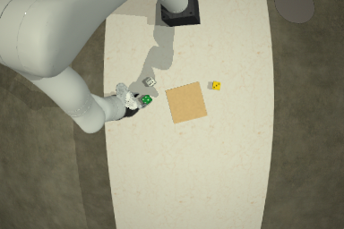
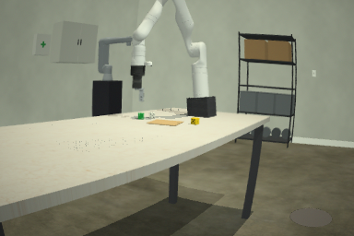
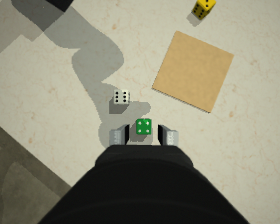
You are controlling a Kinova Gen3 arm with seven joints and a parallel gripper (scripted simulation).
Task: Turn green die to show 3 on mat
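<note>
Now: the green die 90 mm below my hand. The rest, counted from my hand: white die: 90 mm below, 70 mm behind, 30 mm to the left; then yellow die: 290 mm to the left, 90 mm below, 20 mm behind; then tan mat: 160 mm to the left, 110 mm below, 30 mm ahead.
</note>
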